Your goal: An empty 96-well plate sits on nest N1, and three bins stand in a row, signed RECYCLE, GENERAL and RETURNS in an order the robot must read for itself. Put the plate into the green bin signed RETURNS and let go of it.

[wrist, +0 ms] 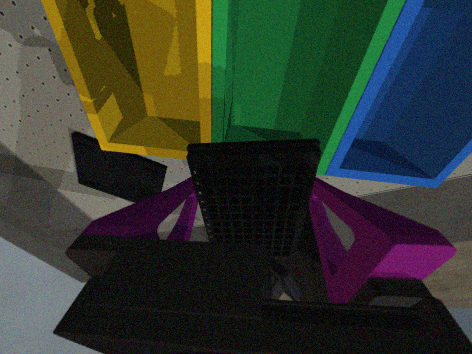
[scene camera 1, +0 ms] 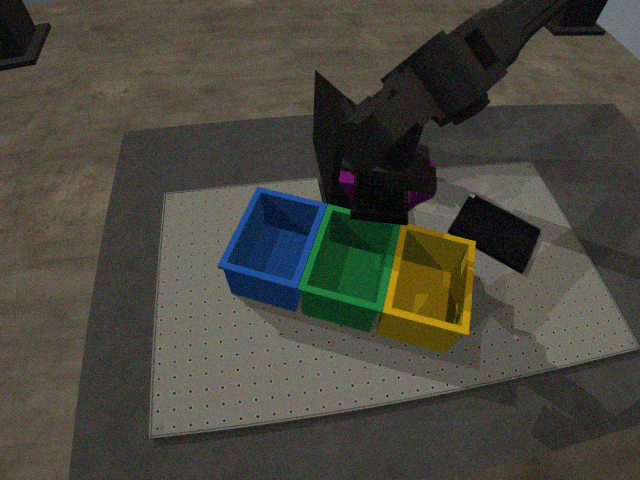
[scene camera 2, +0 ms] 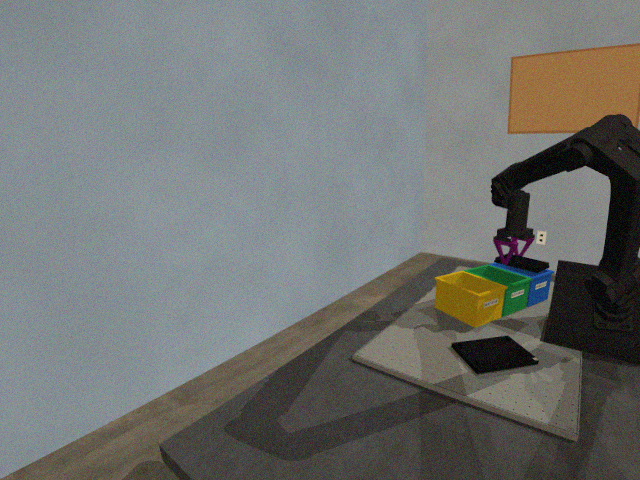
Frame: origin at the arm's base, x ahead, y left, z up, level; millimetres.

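Seen in the pictures: gripper, fingertip midpoint: [wrist: 251, 182] [scene camera 1: 379, 204] [scene camera 2: 511, 261]; arm's base, origin of the base link: [wrist: 271, 265] [scene camera 2: 611, 309].
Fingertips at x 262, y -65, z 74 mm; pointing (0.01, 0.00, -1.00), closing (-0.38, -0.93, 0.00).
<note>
Offsets run from my fingertips to a thing's top centre. Level surfaces: height alone.
My gripper [scene camera 1: 385, 190] [scene camera 2: 511, 258] [wrist: 251, 182] is shut on the black 96-well plate {dx -28, dy +11, dz +14 mm} [scene camera 1: 379, 204] [scene camera 2: 535, 265] [wrist: 257, 200], with a magenta finger at each side. The plate is held above bin-rim height, at the robot-side end of the green bin {dx +40, dy -48, dz -62 mm} [scene camera 1: 338, 311] [scene camera 2: 515, 305] [wrist: 361, 85]. In the wrist view it overlaps that end's rim, and most of the bin's opening shows beyond it. The green bin is the middle one, and its inside looks empty. Its sign shows in scene camera 2 but is too blurred to read. The black nest N1 {dx +0, dy +280, dz -144 mm} [scene camera 1: 495, 232] [scene camera 2: 493, 353] [wrist: 117, 167] lies apart, with no plate on it.
The yellow bin [scene camera 1: 418, 333] [scene camera 2: 460, 310] [wrist: 205, 75] and the blue bin [scene camera 1: 263, 293] [scene camera 2: 538, 298] [wrist: 376, 85] stand close against either side of the green one. All stand on the perforated board {dz -161 mm} [scene camera 1: 206, 361] [scene camera 2: 398, 356]. The arm's dark base [scene camera 2: 573, 310] is behind the bins.
</note>
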